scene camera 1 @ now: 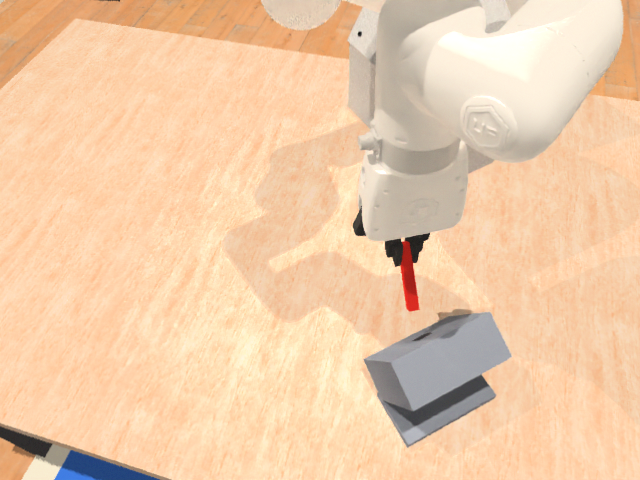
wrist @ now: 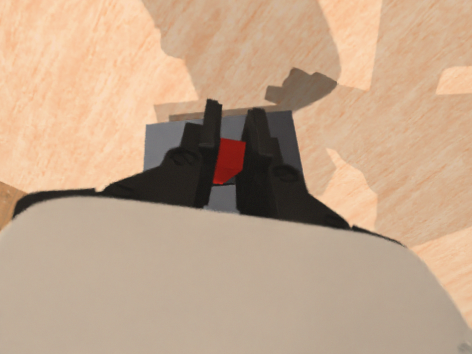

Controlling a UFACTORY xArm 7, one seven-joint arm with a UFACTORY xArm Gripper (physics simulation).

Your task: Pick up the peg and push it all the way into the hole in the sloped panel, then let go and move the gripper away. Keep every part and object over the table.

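Frame: origin at the arm's base, x ahead, y left, z up, level; millimetres.
Seen in the pictures: gripper, fingertip midpoint: (scene camera 1: 402,254) (wrist: 229,132).
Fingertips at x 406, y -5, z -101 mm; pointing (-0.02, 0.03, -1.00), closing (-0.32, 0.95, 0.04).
A point is followed by its place in that frame.
My gripper (scene camera 1: 405,253) {x 407, y -5, z -102 mm} (wrist: 229,132) {x 407, y -5, z -102 mm} is shut on the red peg (scene camera 1: 409,284) {x 441, y 5, z -110 mm} (wrist: 230,161) {x 407, y -5, z -77 mm}. The peg hangs down from the fingers, slightly tilted, its lower end apart from and above the sloped panel in the scene view. The grey sloped panel (scene camera 1: 449,361) {x 518, y 53, z -134 mm} (wrist: 167,142) {x 487, y -17, z -199 mm} stands on its base below the peg. Its dark hole (scene camera 1: 422,336) {x 470, y 29, z -178 mm} shows in the upper face in the scene view, a little below and right of the peg's lower end. In the wrist view the peg and fingers cover the middle of the panel, and the hole is mostly hidden.
The panel's flat base plate (scene camera 1: 449,419) {x 544, y 71, z -241 mm} rests on the wooden table (scene camera 1: 155,258) {x 350, y -375, z -256 mm} (wrist: 75,100) {x 521, y -108, z -256 mm}. The table's front edge runs across the lower left of the scene view, and its far edge runs behind the arm. The arm's shadow falls on the table left of the gripper.
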